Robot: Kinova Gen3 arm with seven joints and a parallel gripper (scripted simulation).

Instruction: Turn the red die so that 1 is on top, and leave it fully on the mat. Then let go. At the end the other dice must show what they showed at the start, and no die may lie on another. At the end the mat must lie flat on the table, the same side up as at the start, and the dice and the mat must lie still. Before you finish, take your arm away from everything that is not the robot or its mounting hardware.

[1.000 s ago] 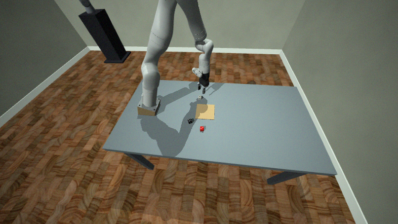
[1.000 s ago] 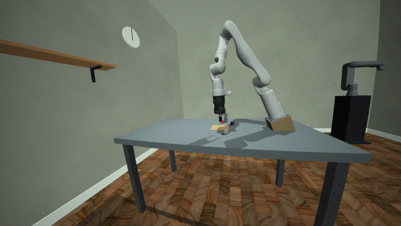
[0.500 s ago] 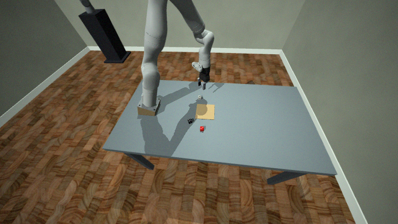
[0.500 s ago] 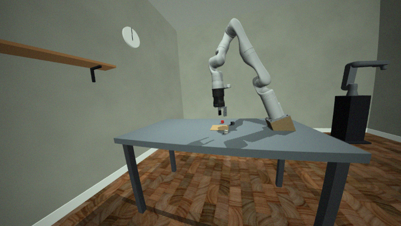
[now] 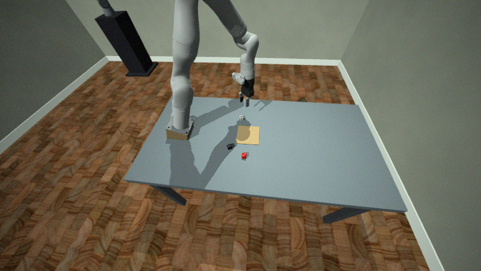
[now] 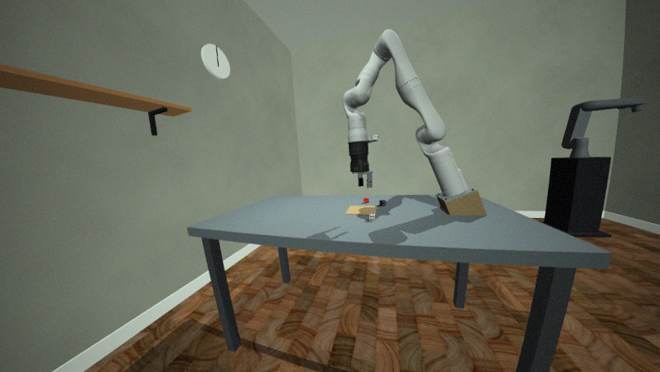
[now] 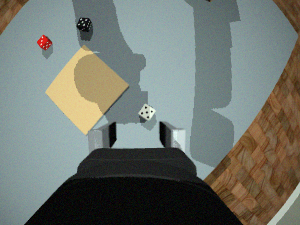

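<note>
Now: the red die 290 mm to the right of my hand, 150 mm below it and 20 mm ahead of it. Round my hand: black die 240 mm to the right, 150 mm below, 70 mm behind; tan mat 160 mm below, 130 mm to the right, 30 mm ahead; white die 150 mm below, 20 mm behind.
</note>
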